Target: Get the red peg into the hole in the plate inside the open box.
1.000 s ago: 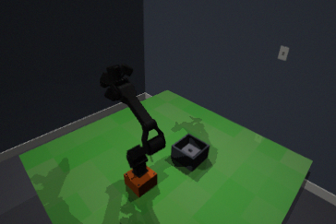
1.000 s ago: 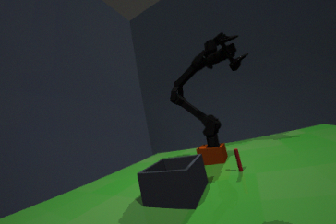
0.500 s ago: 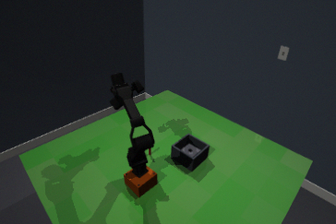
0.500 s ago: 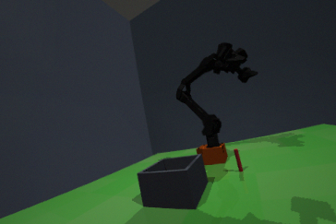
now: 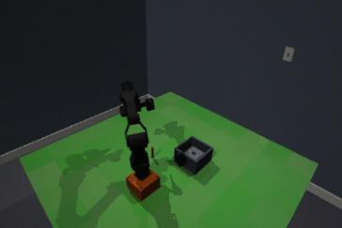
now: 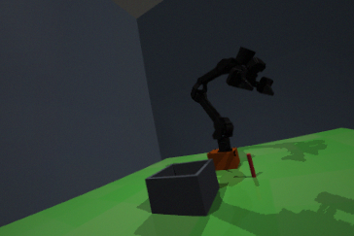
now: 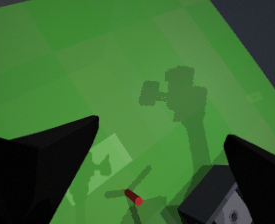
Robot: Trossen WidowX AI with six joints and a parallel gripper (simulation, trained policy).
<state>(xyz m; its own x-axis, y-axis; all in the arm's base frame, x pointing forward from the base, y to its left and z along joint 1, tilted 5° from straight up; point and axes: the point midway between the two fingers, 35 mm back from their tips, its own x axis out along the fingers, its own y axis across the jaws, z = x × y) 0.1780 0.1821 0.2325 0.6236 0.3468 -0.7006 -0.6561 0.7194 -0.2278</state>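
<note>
Right now my gripper tip is 230 mm above the red peg, 100 mm to the left of it and 20 mm past it. Also, from my gripper tip: dark box 290 mm to the right, 250 mm below, 130 mm ahead; then grey plate 290 mm to the right, 230 mm below, 130 mm ahead.
</note>
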